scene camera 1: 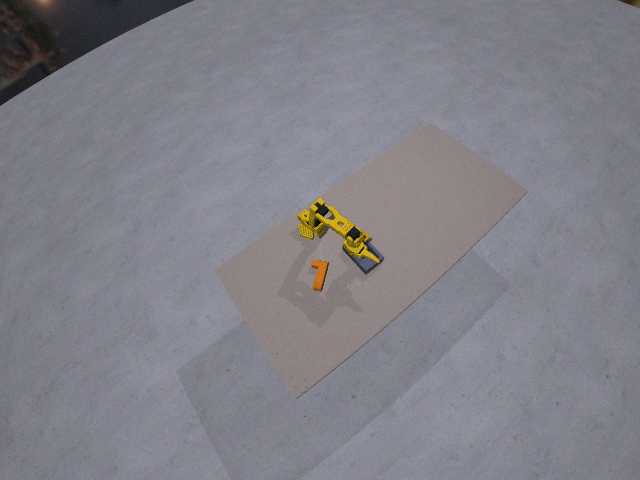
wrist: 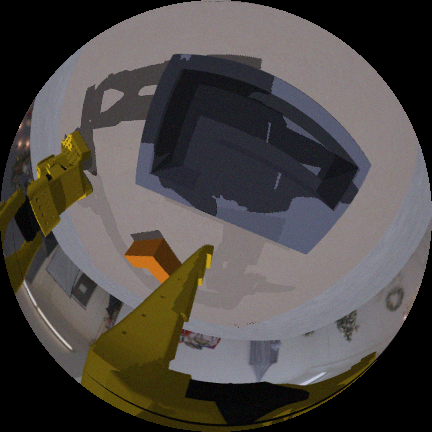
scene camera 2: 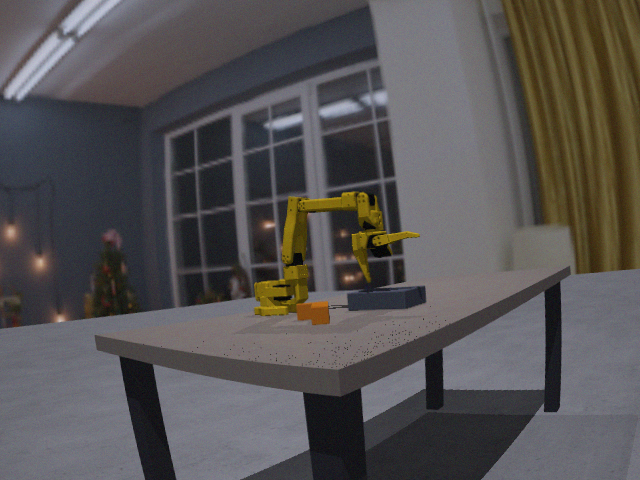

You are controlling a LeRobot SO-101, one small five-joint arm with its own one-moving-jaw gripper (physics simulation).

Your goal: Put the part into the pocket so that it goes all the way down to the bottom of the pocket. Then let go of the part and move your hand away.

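Seen in the pictures: hand, tool point: (scene camera 1: 352, 254) (wrist: 212, 254) (scene camera 2: 370, 280); arm's base, link origin: (scene camera 1: 314, 231) (wrist: 82, 167) (scene camera 2: 287, 312).
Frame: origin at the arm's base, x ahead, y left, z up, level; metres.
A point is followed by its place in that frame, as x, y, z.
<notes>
The orange L-shaped part (scene camera 1: 320, 277) @(0.188, -0.108, 0.030) (scene camera 2: 313, 312) @(0.205, -0.151, 0.022) (wrist: 145, 248) @(0.141, -0.061, 0.018) lies flat on the table, beside the pocket block and apart from it. In the wrist view the fixed jaw hides some of its long leg. The dark blue-grey pocket block (scene camera 1: 367, 269) @(0.277, 0.044, 0.035) (scene camera 2: 376, 301) @(0.213, 0.035, 0.017) (wrist: 315, 220) @(0.260, 0.064, 0.036) stands on the table; its recess is in shadow and holds no orange part. My gripper (scene camera 2: 393, 258) is fully open and empty, over the pocket block, with the fixed jaw pointing down close above its top in scene camera 2. The moving jaw is swung out to the side.
The arm's yellow base (scene camera 1: 306, 225) @(-0.017, -0.020, 0.049) (scene camera 2: 273, 302) @(-0.026, -0.013, 0.025) (wrist: 57, 195) stands at the table's edge, with the orange part and the block in front of it. The light brown table (scene camera 1: 439, 175) @(0.140, 0.621, 0.000) (scene camera 2: 217, 351) @(0.242, -0.405, 0.000) carries them all. The arm's shadow falls across the table and the block.
</notes>
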